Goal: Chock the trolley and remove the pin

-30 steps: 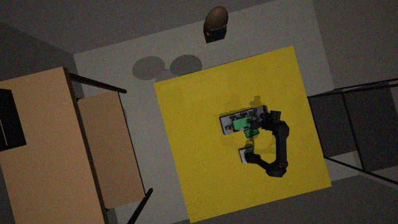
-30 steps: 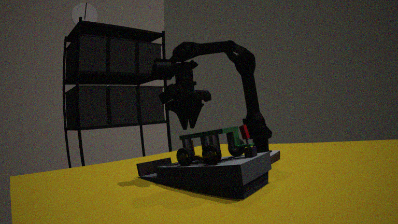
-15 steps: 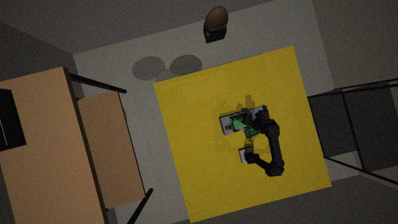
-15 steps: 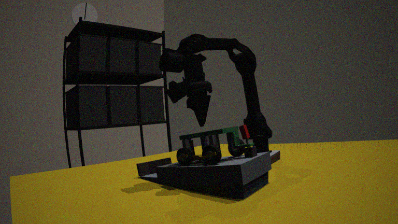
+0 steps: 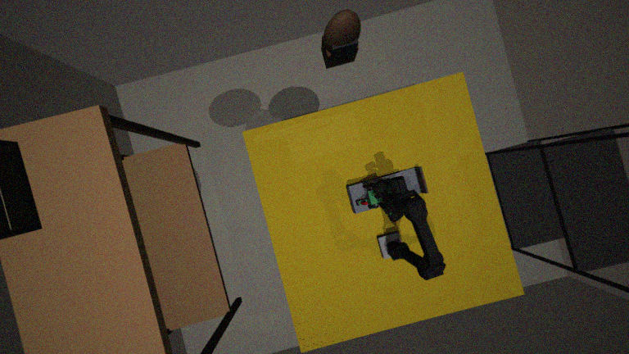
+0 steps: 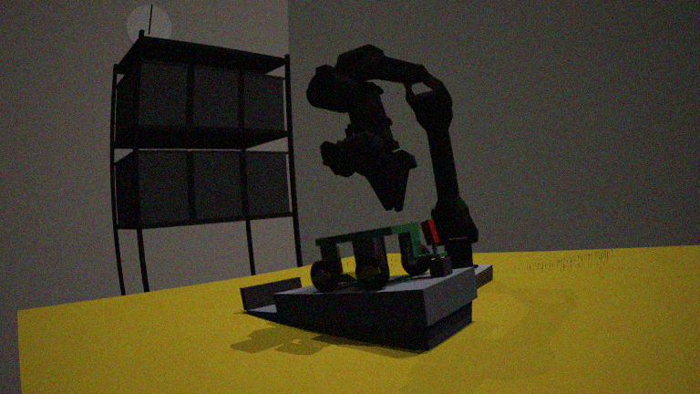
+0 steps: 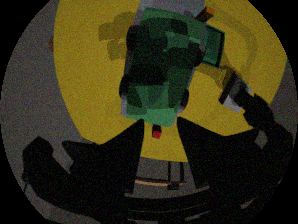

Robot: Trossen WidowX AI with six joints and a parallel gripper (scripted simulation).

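The red-headed stop pin is 6 cm to the left of my gripper tip, 5 cm below it and 2 cm behind it. The rest, counted from my gripper tip: trolley 7 cm below, 4 cm to the right, 2 cm ahead; then low stop lip 30 cm to the right, 15 cm below, 6 cm ahead; then chock 15 cm to the right, 10 cm below, 1 cm behind.
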